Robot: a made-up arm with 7 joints. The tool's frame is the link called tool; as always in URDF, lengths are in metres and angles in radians.
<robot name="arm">
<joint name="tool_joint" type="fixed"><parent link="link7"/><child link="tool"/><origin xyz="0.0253 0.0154 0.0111" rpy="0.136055 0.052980 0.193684"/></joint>
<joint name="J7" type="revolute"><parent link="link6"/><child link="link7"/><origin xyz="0.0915 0.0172 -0.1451" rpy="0.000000 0.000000 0.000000"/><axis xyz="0 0.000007 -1"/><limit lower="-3.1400" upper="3.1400" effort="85" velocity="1.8"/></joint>
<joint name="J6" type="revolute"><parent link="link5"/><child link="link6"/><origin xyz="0.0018 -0.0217 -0.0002" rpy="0.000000 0.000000 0.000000"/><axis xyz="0 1 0.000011"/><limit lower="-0.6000" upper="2.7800" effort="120" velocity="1.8"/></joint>
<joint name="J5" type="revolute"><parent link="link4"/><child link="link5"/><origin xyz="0.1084 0.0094 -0.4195" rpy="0.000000 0.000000 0.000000"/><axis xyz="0 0.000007 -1"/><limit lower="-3.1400" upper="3.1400" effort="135" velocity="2.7"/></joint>
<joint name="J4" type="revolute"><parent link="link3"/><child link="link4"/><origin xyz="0.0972 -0.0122 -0.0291" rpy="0.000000 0.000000 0.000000"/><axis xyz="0 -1 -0.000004"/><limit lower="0.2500" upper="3.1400" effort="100" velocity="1.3"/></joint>
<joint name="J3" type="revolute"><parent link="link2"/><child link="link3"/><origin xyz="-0.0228 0.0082 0.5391" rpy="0.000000 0.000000 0.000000"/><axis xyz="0 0 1"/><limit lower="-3.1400" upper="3.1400" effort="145" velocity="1.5"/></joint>
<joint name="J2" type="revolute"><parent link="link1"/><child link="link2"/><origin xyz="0.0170 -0.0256 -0.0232" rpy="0.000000 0.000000 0.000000"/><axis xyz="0 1 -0.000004"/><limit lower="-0.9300" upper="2.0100" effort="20" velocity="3"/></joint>
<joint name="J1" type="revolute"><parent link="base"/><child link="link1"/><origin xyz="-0.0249 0.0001 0.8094" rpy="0.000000 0.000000 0.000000"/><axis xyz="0 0 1"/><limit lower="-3.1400" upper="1.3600" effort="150" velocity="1.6"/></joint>
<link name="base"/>
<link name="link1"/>
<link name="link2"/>
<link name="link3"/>
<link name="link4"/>
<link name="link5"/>
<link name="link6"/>
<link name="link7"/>
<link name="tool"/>
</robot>
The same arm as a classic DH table. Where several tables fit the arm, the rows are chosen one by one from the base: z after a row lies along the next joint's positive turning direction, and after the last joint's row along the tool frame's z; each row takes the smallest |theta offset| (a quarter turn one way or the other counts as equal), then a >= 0, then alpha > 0; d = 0 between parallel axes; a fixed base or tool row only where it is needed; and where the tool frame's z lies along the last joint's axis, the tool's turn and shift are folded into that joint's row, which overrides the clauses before.
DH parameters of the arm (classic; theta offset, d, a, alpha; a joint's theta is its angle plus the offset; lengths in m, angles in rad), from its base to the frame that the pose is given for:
base (fixed): -0.004 0 -0.0249 0
J1: 0.004 0.7862 0.017 -1.5708
J2: 0 -0.0174 -0.0228 1.5708
J3: 0 0.51 0.0972 1.5708
J4: 0 0.0028 0.1084 1.5708
J5: 0 0.4197 0.0018 1.5708
J6: 0 -0.0045 0.0915 -1.5708
J7: -0.5628 0.1372 0.0296 -2.9956
tool (fixed): -0.3727 0.0033 0 0
Joint limits (rad, base to tool): -3.14..1.36 -0.93..2.01 -3.14..3.14 0.25..3.14 -3.14..3.14 -0.6..2.78 -3.14..3.14

